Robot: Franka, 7 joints.
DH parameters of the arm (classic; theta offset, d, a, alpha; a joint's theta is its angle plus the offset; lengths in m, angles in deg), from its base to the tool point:
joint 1: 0 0.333 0 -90
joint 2: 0 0 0 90
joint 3: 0 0.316 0.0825 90
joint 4: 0 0 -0.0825 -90
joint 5: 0 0.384 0 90
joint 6: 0 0 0.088 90
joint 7: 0 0.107 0 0
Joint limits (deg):
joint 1: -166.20..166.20
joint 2: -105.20..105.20
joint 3: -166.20..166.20
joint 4: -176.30..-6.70
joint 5: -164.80..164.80
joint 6: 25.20..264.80
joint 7: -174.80..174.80
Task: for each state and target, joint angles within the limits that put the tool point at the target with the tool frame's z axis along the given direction. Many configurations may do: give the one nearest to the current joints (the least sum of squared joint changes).
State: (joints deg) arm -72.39 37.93 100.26 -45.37 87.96 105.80 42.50
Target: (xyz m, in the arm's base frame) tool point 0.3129 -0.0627 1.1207 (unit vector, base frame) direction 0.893 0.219 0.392
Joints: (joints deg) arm -98.62 -6.19 72.79 -37.43 60.08 141.11 42.50
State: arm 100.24 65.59 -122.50 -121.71 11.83 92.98 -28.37
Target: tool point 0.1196 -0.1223 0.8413 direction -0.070 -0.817 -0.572
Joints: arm 84.77 67.08 -166.20 -116.54 3.21 104.94 -28.37
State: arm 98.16 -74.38 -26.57 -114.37 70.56 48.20 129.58
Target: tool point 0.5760 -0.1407 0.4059 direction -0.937 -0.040 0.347
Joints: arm 129.20 -105.20 -75.21 -68.10 48.20 30.05 129.58
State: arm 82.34 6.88 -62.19 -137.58 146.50 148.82 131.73
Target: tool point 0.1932 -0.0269 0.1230 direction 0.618 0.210 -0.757
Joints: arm 58.99 6.84 -61.71 -176.30 152.37 137.14 131.73
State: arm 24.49 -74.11 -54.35 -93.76 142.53 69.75 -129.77
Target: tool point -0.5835 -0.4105 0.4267 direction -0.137 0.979 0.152
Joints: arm 18.64 -96.71 -71.37 -51.36 132.22 35.79 -129.77
